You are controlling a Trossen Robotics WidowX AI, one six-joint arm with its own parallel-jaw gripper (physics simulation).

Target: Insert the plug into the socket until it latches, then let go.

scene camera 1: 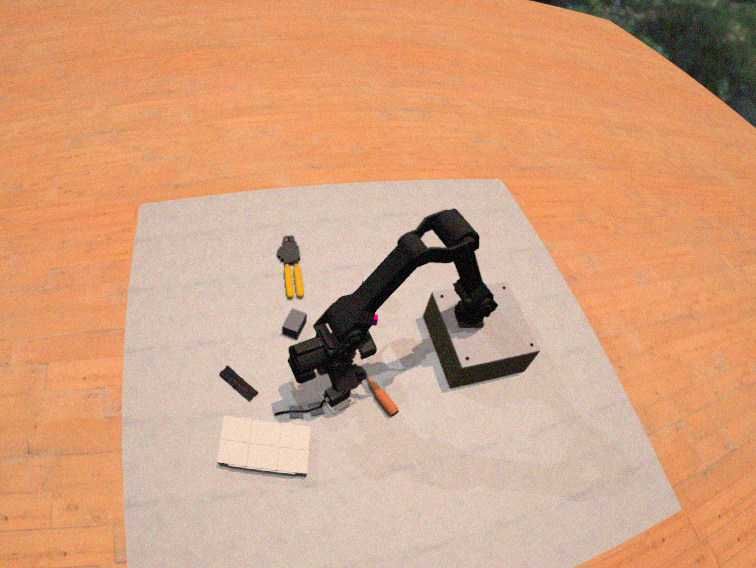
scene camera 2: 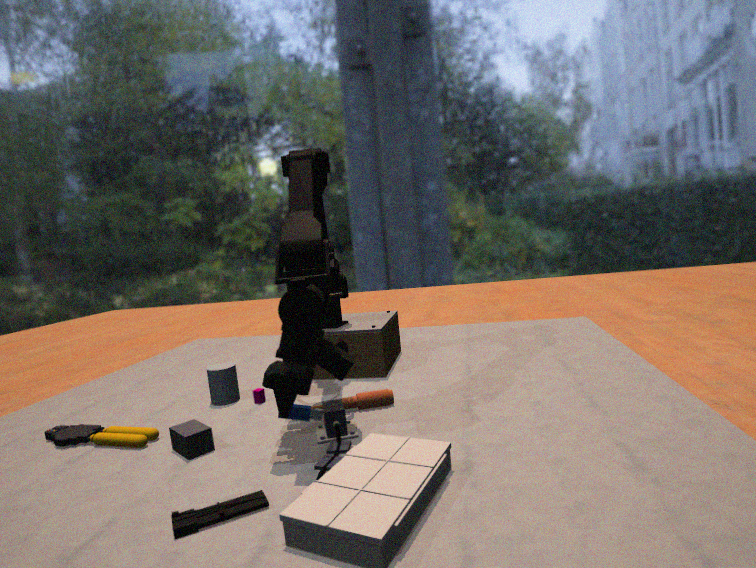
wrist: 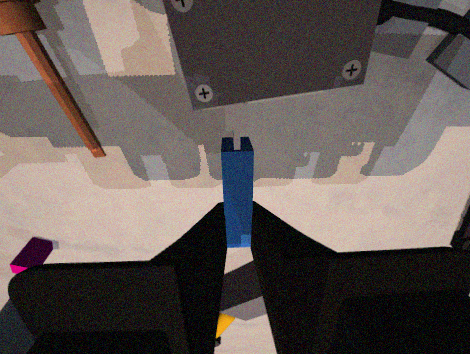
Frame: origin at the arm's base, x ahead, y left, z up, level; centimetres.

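Seen in the pictures: gripper, fingertip midpoint: (scene camera 2: 284, 416) (wrist: 236, 209); arm's base, link origin: (scene camera 1: 468, 316) (scene camera 2: 330, 325).
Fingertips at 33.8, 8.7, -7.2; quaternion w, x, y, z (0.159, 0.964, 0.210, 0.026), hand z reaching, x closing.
Note:
Offsets run from my fingertips to a thing's middle, as dx, dy, dz. "pt": to the spot under its first point.
The plug is a slim blue block {-1.1, +2.4, +0.3} (scene camera 2: 300, 412) (wrist: 238, 185) with a slot in its front end. My gripper (scene camera 2: 284, 410) (wrist: 236, 209) is shut on its rear part, and the front part sticks out past the fingertips. The socket is a small dark housing {-2.0, +7.6, -0.9} (scene camera 1: 337, 400) (scene camera 2: 335, 422) (wrist: 275, 45) with cross-head screws, on a light base plate, with a black cable from its far side. In the wrist view a gap shows between the plug's front end and the housing's near edge. The socket's opening is hidden. In scene camera 1 the arm hides the plug.
An orange-handled screwdriver {-11.3, +5.6, -1.8} (scene camera 1: 383, 398) (scene camera 2: 374, 399) lies close beside the socket. A tiled box {+13.8, +20.5, -1.4} (scene camera 1: 264, 445) (scene camera 2: 366, 482), a dark rail {+20.4, +4.6, -2.4} (scene camera 1: 238, 382) (scene camera 2: 220, 514), a grey block {+7.3, -11.9, -1.4} (scene camera 1: 294, 323) (scene camera 2: 191, 438), pliers {pt +9.7, -36.2, -1.6} (scene camera 1: 288, 251) (scene camera 2: 73, 434), a grey cylinder {-12.3, -22.1, +0.3} (scene camera 2: 223, 384) and a magenta piece {-12.5, -14.0, -1.9} (scene camera 1: 375, 319) (scene camera 2: 259, 395) stand around.

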